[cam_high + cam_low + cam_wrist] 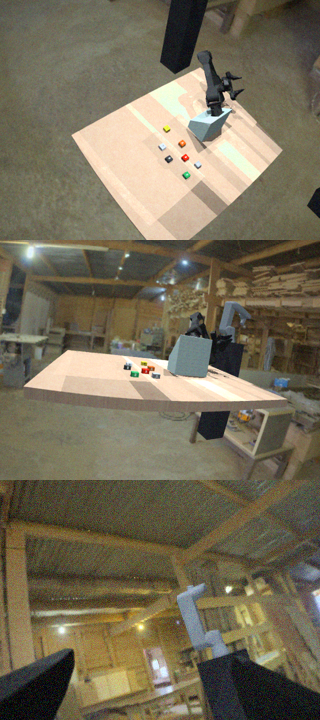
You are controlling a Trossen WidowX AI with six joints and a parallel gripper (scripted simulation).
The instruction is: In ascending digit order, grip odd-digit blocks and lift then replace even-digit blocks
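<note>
The black block lies 630 mm ahead of my gripper tip, 10 mm to the left of it and 240 mm below it. Round my gripper tip: yellow block (500 mm ahead, 150 mm to the right, 240 mm below); then grey block (530 mm ahead, 150 mm to the left, 240 mm below); then orange block (500 mm ahead, 10 mm to the right, 240 mm below).
</note>
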